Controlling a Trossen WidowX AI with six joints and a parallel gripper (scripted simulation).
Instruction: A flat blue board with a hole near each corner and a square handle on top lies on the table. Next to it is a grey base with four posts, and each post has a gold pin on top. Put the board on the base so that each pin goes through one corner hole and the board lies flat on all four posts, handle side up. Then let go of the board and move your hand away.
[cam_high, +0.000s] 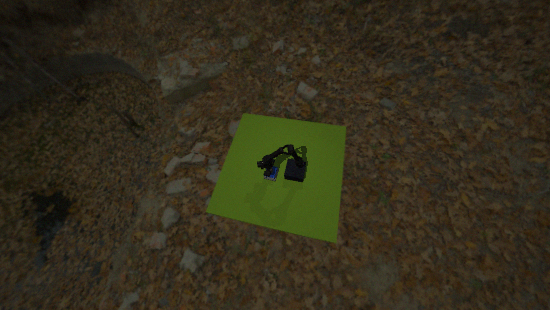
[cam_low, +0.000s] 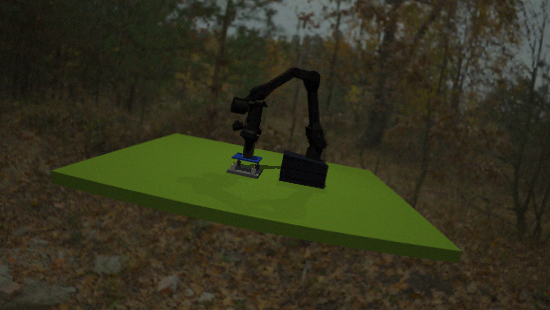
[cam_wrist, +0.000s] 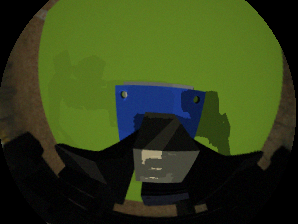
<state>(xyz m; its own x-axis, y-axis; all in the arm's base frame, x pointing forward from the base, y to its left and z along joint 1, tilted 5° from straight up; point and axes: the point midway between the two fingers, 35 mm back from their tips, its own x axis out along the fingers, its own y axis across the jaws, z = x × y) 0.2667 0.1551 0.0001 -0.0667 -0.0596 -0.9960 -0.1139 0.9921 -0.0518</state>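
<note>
Now: the grey base 8 cm below my gripper tip. Round my gripper tip: flat blue board (1 cm below).
</note>
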